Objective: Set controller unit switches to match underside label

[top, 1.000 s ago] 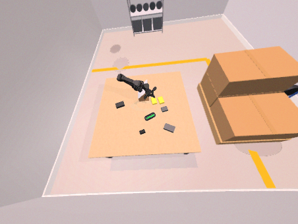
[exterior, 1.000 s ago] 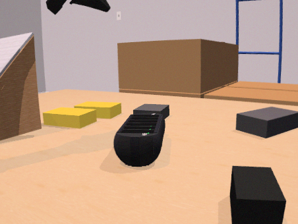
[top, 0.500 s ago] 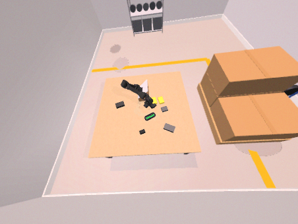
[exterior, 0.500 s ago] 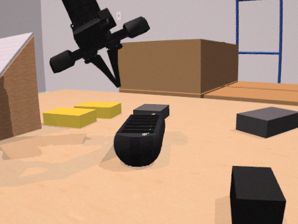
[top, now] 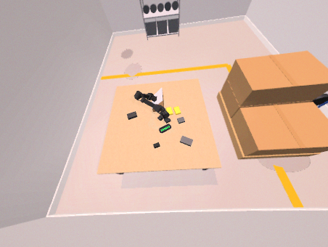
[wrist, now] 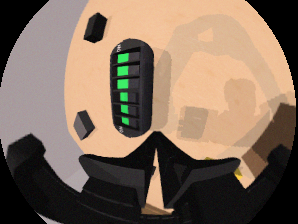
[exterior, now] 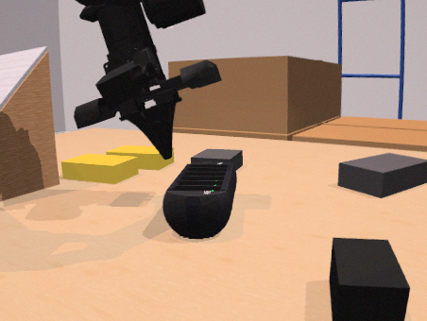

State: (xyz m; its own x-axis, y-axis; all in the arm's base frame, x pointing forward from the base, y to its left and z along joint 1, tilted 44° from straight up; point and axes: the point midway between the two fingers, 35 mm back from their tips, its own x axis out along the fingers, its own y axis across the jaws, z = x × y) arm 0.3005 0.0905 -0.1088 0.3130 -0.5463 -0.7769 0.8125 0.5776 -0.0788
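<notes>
The black block is 28 cm ahead of my gripper tip, 11 cm to the right of it and 4 cm below it.
</notes>
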